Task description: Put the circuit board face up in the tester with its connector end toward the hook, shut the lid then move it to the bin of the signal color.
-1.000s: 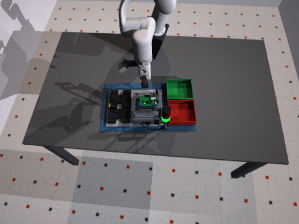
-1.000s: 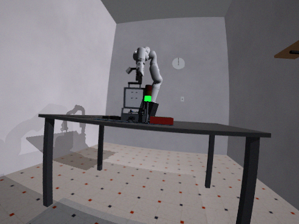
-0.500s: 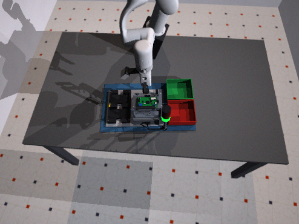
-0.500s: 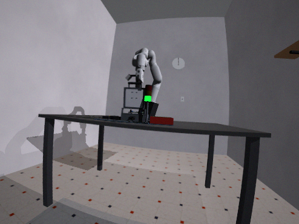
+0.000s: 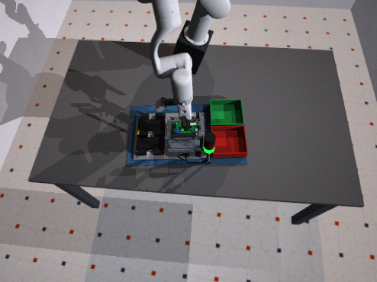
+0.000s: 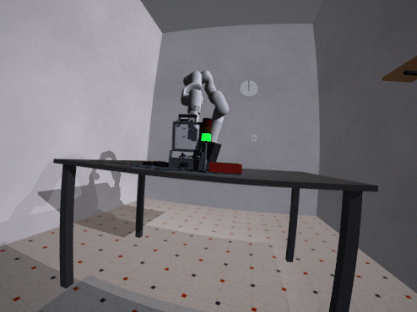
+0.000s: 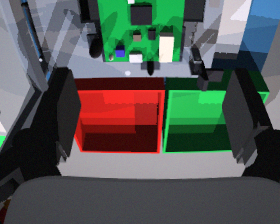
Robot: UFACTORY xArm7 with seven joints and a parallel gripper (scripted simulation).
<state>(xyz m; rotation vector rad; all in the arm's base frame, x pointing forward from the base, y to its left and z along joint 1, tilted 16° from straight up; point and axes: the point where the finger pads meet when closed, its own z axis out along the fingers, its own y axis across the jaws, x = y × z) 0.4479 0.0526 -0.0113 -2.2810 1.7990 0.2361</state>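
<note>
Right now the green circuit board is 100 mm below my hand and 10 mm ahead of it. From my hand the other things lie so: tester lid: 120 mm ahead, 30 mm to the left, 10 mm above; then green bin: 170 mm to the left, 160 mm below, 140 mm behind; then red bin: 200 mm to the left, 160 mm below.
</note>
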